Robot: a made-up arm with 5 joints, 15 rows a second.
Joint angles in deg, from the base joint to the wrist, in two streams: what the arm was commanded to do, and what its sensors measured. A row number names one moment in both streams.
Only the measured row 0 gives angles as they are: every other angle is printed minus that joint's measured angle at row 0.
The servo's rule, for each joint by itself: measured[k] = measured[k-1] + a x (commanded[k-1-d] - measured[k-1]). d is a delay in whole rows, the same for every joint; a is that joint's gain. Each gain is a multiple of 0.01, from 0.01 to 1. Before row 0 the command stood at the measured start. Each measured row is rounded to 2 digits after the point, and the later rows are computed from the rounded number. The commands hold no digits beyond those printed.
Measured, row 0:
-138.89, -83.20, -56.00, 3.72, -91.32
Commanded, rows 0 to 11:
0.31, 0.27, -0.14, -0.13, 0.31
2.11, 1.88, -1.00, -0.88, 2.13
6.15, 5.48, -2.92, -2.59, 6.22
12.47, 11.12, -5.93, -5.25, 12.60
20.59, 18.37, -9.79, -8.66, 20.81
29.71, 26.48, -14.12, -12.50, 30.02
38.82, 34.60, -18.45, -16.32, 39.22
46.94, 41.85, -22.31, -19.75, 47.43
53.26, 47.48, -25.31, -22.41, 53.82
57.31, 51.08, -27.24, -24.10, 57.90
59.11, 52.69, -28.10, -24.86, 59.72
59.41, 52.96, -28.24, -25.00, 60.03
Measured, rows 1 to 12:
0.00, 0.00, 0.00, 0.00, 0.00
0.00, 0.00, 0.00, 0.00, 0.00
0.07, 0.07, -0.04, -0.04, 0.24
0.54, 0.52, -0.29, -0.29, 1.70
1.83, 1.76, -0.97, -0.98, 5.18
4.28, 4.10, -2.26, -2.26, 10.89
8.03, 7.67, -4.22, -4.18, 18.53
13.02, 12.37, -6.79, -6.68, 27.38
18.95, 17.93, -9.82, -9.57, 36.50
25.39, 23.91, -13.07, -12.62, 44.92
31.80, 29.80, -16.25, -15.56, 51.77
37.67, 35.12, -19.11, -18.12, 56.49
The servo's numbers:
d 2
a 0.23 0.25 0.26 0.30 0.77

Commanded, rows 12 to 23:
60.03, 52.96, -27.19, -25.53, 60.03
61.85, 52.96, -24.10, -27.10, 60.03
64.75, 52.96, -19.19, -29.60, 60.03
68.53, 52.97, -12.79, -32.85, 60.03
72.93, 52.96, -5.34, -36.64, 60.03
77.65, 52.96, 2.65, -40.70, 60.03
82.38, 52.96, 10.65, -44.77, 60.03
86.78, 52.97, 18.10, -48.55, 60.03
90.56, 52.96, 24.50, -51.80, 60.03
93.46, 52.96, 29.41, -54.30, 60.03
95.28, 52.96, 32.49, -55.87, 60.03
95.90, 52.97, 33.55, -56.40, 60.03
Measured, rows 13 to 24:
42.60, 39.51, -21.45, -20.14, 58.98
46.47, 42.87, -23.22, -21.60, 59.79
49.59, 45.39, -24.25, -22.78, 59.97
52.41, 47.28, -24.21, -24.08, 60.02
55.25, 48.70, -22.90, -25.74, 60.03
58.30, 49.77, -20.27, -27.87, 60.03
61.66, 50.57, -16.39, -30.50, 60.03
65.34, 51.17, -11.44, -33.56, 60.03
69.26, 51.62, -5.70, -36.92, 60.03
73.29, 51.96, 0.49, -40.41, 60.03
77.26, 52.21, 6.73, -43.83, 60.03
80.99, 52.40, 12.63, -46.97, 60.03

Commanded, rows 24 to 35:
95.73, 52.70, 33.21, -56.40, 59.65
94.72, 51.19, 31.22, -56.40, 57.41
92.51, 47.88, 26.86, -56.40, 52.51
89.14, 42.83, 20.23, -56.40, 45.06
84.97, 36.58, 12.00, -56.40, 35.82
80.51, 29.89, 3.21, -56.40, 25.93
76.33, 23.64, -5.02, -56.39, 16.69
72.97, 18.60, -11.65, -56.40, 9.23
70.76, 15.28, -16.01, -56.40, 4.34
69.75, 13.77, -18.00, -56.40, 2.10
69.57, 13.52, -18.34, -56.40, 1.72
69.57, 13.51, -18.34, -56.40, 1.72
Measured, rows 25 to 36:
84.28, 52.54, 17.79, -49.64, 60.03
86.95, 52.65, 21.89, -51.67, 60.03
88.97, 52.66, 24.83, -53.09, 59.74
90.29, 52.29, 26.49, -54.08, 57.95
90.80, 51.19, 26.59, -54.78, 53.76
90.42, 49.10, 24.94, -55.27, 47.06
89.17, 45.97, 21.58, -55.61, 38.41
87.18, 41.95, 16.80, -55.85, 28.80
84.68, 37.37, 11.13, -56.01, 19.48
81.99, 32.68, 5.21, -56.13, 11.59
79.41, 28.33, -0.31, -56.21, 6.01
77.19, 24.69, -4.91, -56.27, 3.00

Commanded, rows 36 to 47:
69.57, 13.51, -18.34, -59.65, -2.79
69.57, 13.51, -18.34, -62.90, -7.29
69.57, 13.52, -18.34, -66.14, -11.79
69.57, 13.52, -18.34, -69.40, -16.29
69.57, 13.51, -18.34, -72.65, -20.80
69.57, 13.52, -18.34, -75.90, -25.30
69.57, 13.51, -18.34, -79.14, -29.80
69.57, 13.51, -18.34, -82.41, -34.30
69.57, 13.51, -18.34, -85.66, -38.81
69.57, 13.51, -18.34, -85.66, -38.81
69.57, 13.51, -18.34, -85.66, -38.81
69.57, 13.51, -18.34, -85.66, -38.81
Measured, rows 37 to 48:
75.44, 21.90, -8.40, -56.31, 2.01
74.09, 19.80, -10.98, -56.34, 1.79
73.05, 18.23, -12.89, -57.33, -1.74
72.25, 17.05, -14.31, -59.00, -6.01
71.63, 16.17, -15.36, -61.14, -10.46
71.16, 15.51, -16.13, -63.62, -14.95
70.79, 15.01, -16.70, -66.33, -19.45
70.51, 14.64, -17.13, -69.20, -23.95
70.29, 14.36, -17.44, -72.18, -28.45
70.12, 14.15, -17.67, -75.25, -32.95
69.99, 13.99, -17.84, -78.37, -37.46
69.89, 13.87, -17.97, -80.56, -38.50

